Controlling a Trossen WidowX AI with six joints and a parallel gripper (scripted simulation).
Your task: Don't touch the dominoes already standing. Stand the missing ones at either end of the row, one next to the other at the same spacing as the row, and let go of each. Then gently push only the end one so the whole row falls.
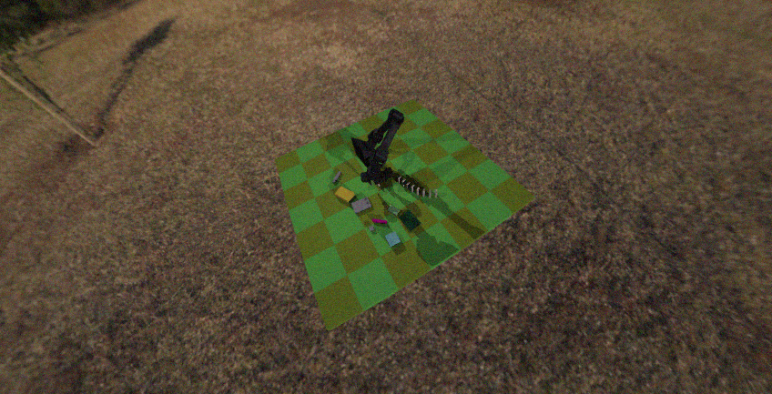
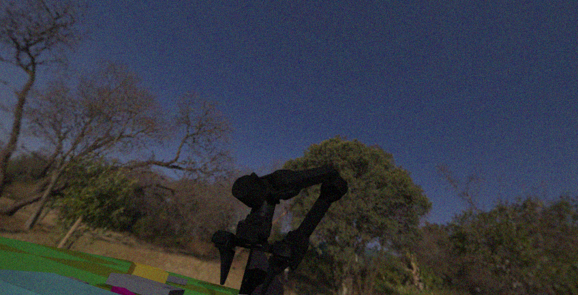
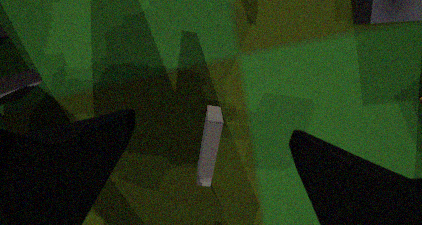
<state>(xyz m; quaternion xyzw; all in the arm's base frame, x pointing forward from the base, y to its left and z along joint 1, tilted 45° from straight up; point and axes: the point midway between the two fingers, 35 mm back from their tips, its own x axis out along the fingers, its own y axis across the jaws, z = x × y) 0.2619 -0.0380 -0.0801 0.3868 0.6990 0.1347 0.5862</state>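
The grey block is 16 cm to the right of my gripper tip, 6 cm ahead of it and 3 cm below it. From my gripper tip the other things lie so: magenta bar 22 cm ahead, 12 cm to the right, 3 cm below; small grey-green block 20 cm ahead, 3 cm below, 2 cm to the right; yellow block 21 cm to the right, 7 cm behind, 2 cm below.
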